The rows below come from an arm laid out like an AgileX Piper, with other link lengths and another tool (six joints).
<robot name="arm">
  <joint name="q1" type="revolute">
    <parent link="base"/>
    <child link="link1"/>
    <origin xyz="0 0 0.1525" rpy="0 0 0"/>
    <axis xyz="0 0 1"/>
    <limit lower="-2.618" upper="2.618"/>
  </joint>
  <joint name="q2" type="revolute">
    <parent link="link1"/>
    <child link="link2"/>
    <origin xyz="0 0 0" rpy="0 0 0"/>
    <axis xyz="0 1 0"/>
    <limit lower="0" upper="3.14"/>
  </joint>
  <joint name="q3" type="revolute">
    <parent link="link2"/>
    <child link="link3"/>
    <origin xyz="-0.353 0 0.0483" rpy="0 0 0"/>
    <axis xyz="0 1 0"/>
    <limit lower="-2.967" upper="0"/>
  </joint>
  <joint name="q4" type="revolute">
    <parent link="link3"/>
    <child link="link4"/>
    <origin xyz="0.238 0 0.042" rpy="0 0 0"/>
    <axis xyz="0.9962 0 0.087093"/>
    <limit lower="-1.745" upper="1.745"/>
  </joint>
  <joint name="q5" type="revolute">
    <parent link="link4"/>
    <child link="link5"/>
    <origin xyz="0 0 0" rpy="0 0 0"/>
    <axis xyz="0 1 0"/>
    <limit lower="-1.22" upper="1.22"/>
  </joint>
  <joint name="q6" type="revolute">
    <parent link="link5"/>
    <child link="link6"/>
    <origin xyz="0.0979 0 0.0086" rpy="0 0 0"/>
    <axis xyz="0.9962 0 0.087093"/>
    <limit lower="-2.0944" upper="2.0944"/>
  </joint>
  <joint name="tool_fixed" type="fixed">
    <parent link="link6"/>
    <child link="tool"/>
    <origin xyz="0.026 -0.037 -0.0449" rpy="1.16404 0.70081 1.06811"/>
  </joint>
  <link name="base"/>
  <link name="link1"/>
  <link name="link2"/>
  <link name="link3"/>
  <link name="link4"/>
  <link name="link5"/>
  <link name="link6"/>
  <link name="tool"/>
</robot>
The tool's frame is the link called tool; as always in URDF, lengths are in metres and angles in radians.
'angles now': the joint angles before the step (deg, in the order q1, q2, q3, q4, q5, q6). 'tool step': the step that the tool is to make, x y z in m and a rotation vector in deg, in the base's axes. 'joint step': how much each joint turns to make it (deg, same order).
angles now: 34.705 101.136 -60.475 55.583 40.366 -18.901
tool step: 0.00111 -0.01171 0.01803 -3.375 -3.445 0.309
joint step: 0.000 -2.805 -1.776 -9.179 0.485 6.650
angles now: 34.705 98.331 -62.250 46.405 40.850 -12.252
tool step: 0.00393 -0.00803 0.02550 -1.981 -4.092 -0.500
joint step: 0.001 -2.793 -3.342 -8.151 1.332 6.527
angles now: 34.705 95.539 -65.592 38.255 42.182 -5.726
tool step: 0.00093 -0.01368 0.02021 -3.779 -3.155 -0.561
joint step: -0.106 -2.394 -2.510 -9.000 2.430 6.382
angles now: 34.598 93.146 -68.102 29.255 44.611 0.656
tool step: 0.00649 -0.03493 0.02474 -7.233 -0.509 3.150
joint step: -3.502 -1.585 -4.535 -8.066 10.600 0.022
